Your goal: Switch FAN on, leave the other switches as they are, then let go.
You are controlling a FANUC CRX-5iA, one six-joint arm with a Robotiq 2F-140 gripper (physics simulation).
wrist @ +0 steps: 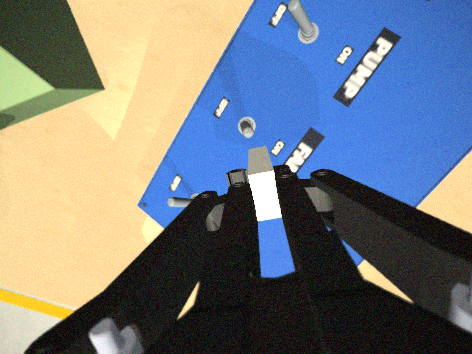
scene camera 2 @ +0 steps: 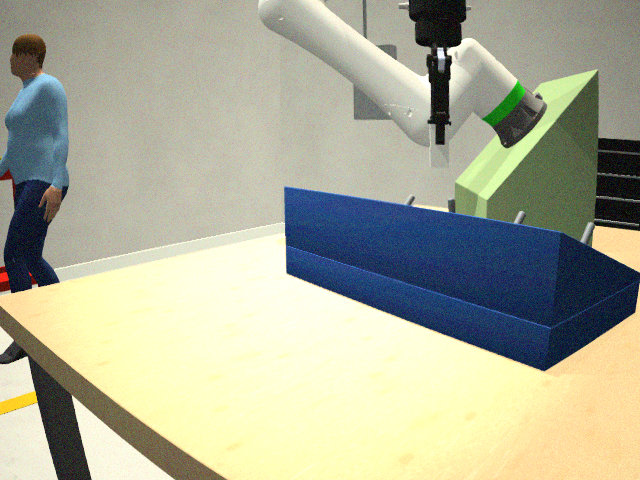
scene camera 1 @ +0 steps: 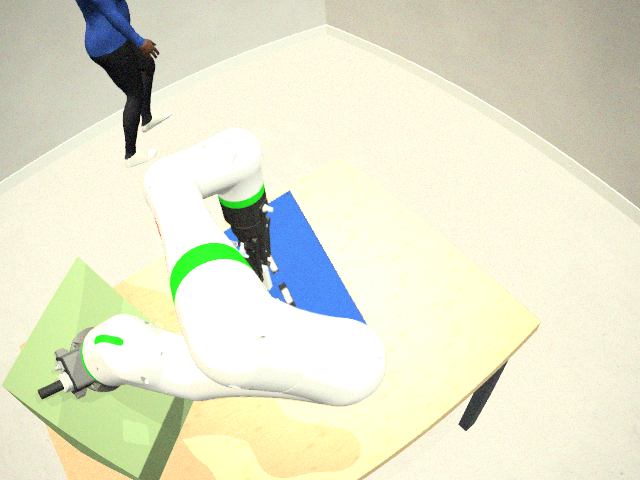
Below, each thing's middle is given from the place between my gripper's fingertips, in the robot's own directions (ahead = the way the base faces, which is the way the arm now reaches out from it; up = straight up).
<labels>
Right now my hand is 11 cm above the blue switch panel [scene camera 2: 536, 296], 7 cm short of it and 4 cm to the right of it.
</labels>
